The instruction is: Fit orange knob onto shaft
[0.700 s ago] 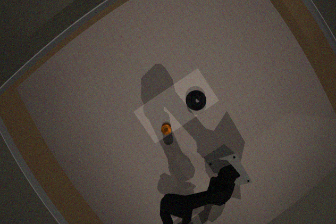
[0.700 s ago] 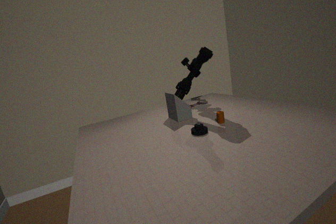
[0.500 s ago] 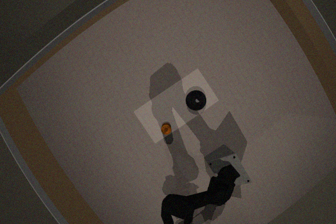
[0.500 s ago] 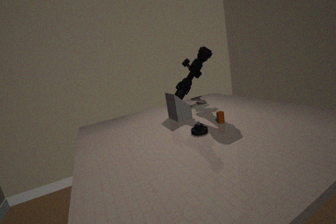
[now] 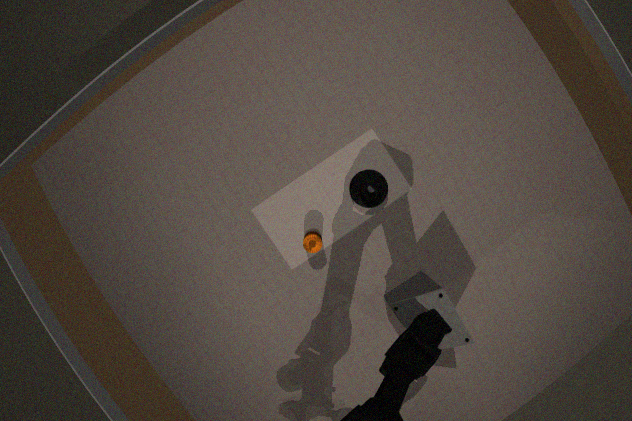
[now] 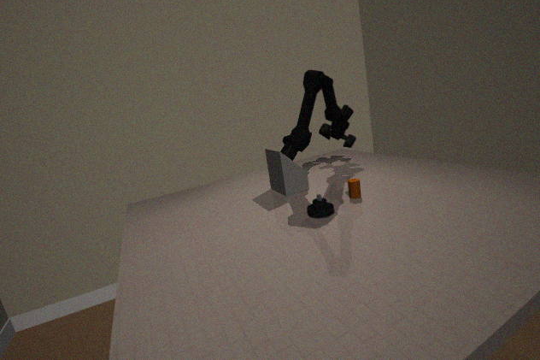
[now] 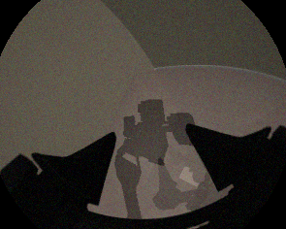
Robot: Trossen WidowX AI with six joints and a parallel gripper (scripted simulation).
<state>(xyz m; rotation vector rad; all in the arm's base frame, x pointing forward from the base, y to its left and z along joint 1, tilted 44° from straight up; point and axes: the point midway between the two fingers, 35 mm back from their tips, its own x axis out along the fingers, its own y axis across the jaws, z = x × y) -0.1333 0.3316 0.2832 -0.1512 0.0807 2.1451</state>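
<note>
The orange knob is 45 cm ahead of my gripper tip, 37 cm to the right of it and 6 cm below it. Round my gripper tip: black round pedestal 45 cm ahead, 54 cm to the right, 7 cm below.
</note>
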